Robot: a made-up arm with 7 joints.
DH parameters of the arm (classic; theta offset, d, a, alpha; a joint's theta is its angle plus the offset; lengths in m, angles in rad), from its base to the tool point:
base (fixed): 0.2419 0 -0.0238 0
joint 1: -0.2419 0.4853 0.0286 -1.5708
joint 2: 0 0.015 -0.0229 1.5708
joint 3: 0 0.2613 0.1 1.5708
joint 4: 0 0.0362 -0.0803 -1.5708
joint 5: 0 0.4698 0.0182 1.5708
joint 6: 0 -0.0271 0.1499 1.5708
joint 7: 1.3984 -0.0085 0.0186 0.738
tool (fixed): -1.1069 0.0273 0 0
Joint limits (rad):
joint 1: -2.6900..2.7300
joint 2: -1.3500..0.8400
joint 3: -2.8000..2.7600
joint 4: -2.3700..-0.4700
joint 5: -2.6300..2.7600
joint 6: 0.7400..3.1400
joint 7: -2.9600..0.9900
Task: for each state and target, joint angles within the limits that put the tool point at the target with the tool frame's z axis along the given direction. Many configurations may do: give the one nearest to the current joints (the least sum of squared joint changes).
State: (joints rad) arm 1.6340 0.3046 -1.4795 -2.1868 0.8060 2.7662 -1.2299
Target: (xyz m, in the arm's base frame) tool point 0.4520 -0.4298 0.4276 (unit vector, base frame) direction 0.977 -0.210 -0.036
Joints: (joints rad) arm 1.4136 -0.3356 -1.8989 -2.2178 1.1855 2.7819 -1.0214
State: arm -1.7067 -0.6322 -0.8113 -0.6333 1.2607 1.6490 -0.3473
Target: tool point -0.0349 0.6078 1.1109 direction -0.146 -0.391 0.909
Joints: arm -2.1568 -1.0504 -0.9710 -0.7062 1.0469 1.2549 -0.0901
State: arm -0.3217 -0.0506 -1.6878 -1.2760 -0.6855 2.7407 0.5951
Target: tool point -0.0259 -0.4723 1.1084 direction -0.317 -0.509 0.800
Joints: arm -0.1063 -0.0759 -1.4248 -1.2093 -0.4188 3.0923 0.9900
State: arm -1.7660 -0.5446 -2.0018 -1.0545 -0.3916 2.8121 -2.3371
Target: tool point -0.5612 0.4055 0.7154 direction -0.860 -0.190 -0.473
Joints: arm -1.5057 -1.0590 -1.7908 -1.2041 -1.0649 3.1400 -2.1255
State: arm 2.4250 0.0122 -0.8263 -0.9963 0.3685 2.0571 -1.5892
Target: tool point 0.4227 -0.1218 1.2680 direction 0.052 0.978 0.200
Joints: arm 1.9427 -0.3612 -1.5275 -0.6287 0.3671 1.8048 -1.4213
